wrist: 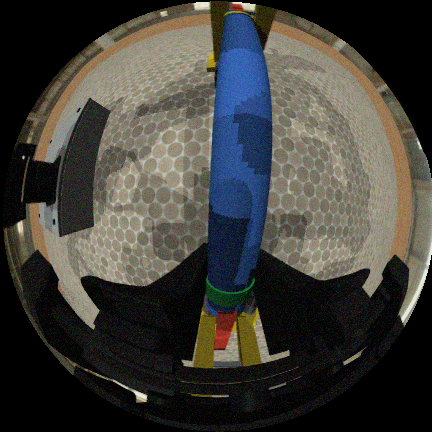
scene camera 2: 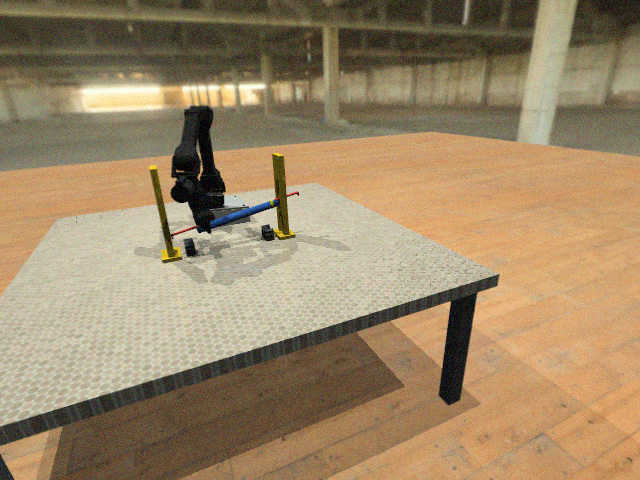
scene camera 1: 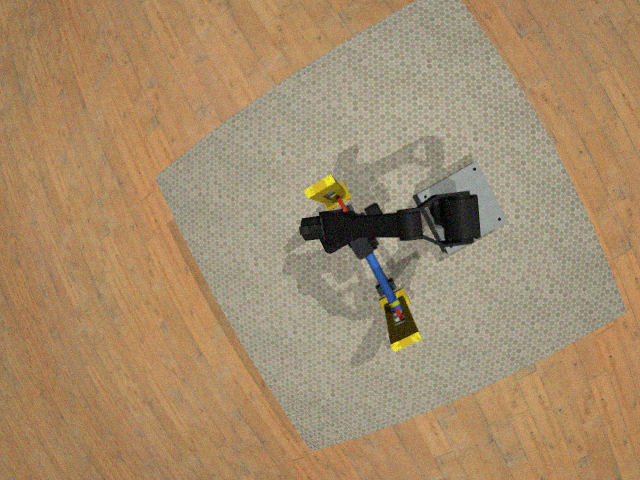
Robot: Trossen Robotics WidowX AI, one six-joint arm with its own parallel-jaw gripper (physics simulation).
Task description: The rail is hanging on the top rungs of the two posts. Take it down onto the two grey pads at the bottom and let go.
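Frame: origin at the arm's base, x back, y right, z up, level; millimetres.
Seen in the pictures: gripper, fingertip midpoint: (wrist: 227, 249) (scene camera 2: 209, 231); arm's base at its link origin: (wrist: 51, 182) (scene camera 2: 215, 206).
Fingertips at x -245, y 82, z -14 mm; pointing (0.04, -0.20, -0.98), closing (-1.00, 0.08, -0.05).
Note:
Pixels of each thing's top centre, then the offset from my fingertips to it. Level surfaces: height alone.
- left yellow post at its top centre: (scene camera 1: 319, 186) (scene camera 2: 153, 167) dx +2, dy +135, dz +240 mm
- right yellow post at its top centre: (scene camera 1: 406, 342) (scene camera 2: 277, 154) dx -30, dy -264, dz +240 mm
- green band at its top centre: (wrist: 230, 298) dx +0, dy +15, dz +34 mm
- tiled table top at its surface level: dz -61 mm
The rail (scene camera 1: 379, 273) (scene camera 2: 242, 212) (wrist: 242, 125) is a blue bar with thin red ends, a green band and a yellow band. It is tilted: in scene camera 2 its left end is low by the left yellow post (scene camera 1: 325, 187) (scene camera 2: 159, 204), and its yellow-banded end is higher, at the right yellow post (scene camera 1: 404, 338) (scene camera 2: 279, 173). My gripper (scene camera 2: 203, 223) (wrist: 227, 249) is shut on the rail near the green band (wrist: 230, 295). Two dark grey pads (scene camera 2: 190, 246) (scene camera 2: 267, 232) stand low by the posts, below the rail. In scene camera 1 my arm hides the fingers.
The arm's grey base plate (scene camera 1: 483, 191) (wrist: 77, 175) is bolted to the tiled table top (scene camera 1: 465, 320) (scene camera 2: 258, 294). The yellow posts have wide feet (scene camera 2: 171, 255) (scene camera 2: 284, 234). Shadows of arm, rail and posts fall on the table.

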